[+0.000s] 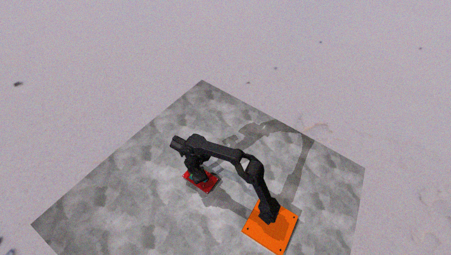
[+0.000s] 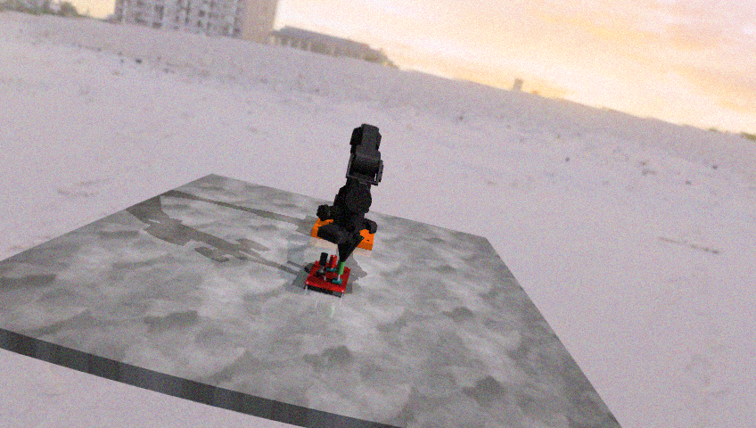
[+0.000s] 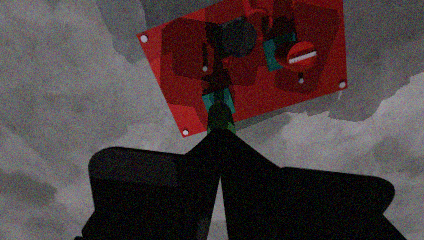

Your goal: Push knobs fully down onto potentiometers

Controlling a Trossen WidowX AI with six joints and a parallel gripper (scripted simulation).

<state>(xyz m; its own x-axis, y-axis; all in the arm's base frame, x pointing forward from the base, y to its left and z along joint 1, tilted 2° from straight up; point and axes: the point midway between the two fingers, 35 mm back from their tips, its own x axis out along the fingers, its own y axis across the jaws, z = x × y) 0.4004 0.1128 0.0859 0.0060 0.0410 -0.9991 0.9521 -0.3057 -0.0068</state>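
My gripper tip is 6 cm past the red knob, 4 cm to the left of it and 3 cm above it. Round my gripper tip: green knob 2 cm below.
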